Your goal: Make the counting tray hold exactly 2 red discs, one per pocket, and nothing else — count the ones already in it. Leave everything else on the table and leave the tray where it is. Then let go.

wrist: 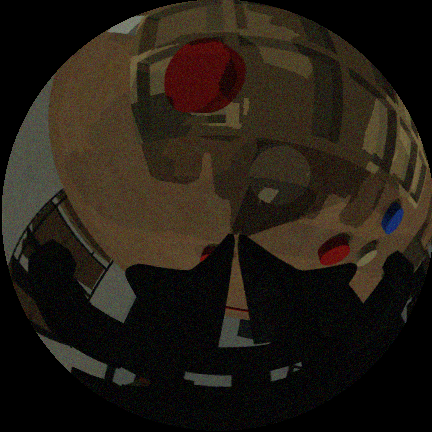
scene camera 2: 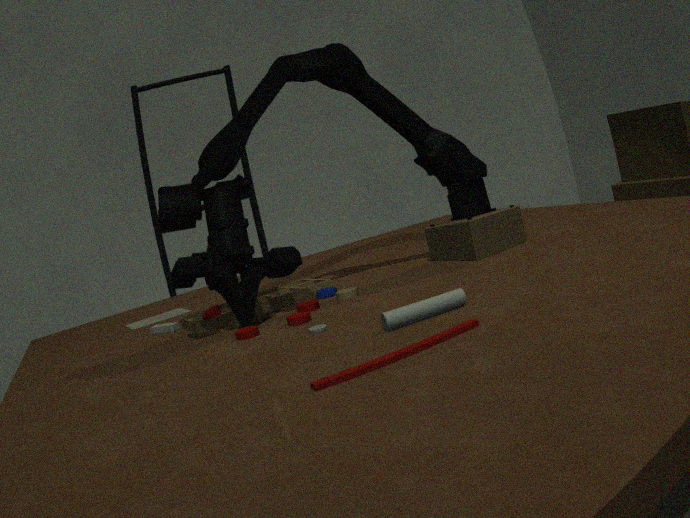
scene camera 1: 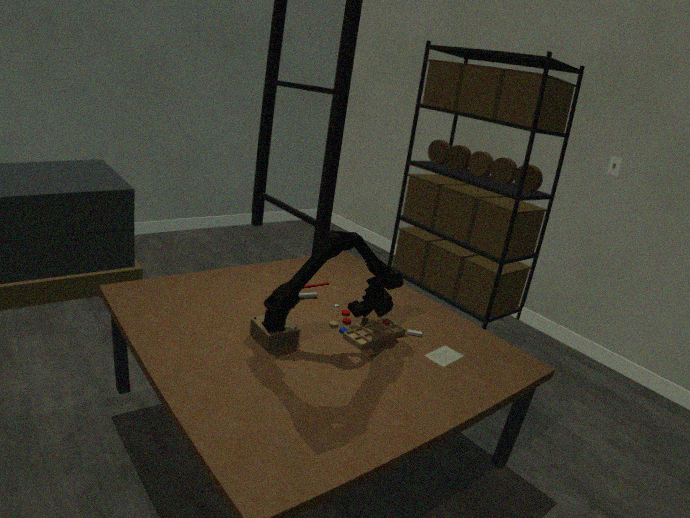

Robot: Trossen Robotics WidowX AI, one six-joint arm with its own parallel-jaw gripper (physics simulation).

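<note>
The counting tray [scene camera 1: 366, 344] [scene camera 2: 195, 327] [wrist: 285, 95] has square pockets. One red disc [scene camera 1: 386, 322] [scene camera 2: 211, 312] [wrist: 200, 75] is in its end pocket and looks tilted. Red discs [scene camera 2: 247, 332] [scene camera 2: 298, 318] [scene camera 2: 308, 305] lie on the table; two of them show in the wrist view [wrist: 335, 251] [wrist: 206, 255]. My gripper [scene camera 1: 364, 321] [scene camera 2: 246, 324] [wrist: 234, 238] is shut and empty, its tips low beside the tray. A pale disc [wrist: 280, 175] lies between tips and tray, in shadow. Other pockets are partly hidden by the arm or dark.
A blue disc [scene camera 1: 342, 330] [scene camera 2: 326, 292] [wrist: 392, 218] and a tan disc [scene camera 1: 333, 323] [scene camera 2: 346, 293] [wrist: 367, 257] lie beside the tray. A small white disc [scene camera 2: 317, 328], white cylinder [scene camera 2: 423, 308], red rod [scene camera 2: 395, 354], white piece [scene camera 1: 413, 332] and pale square [scene camera 1: 444, 355] are nearby.
</note>
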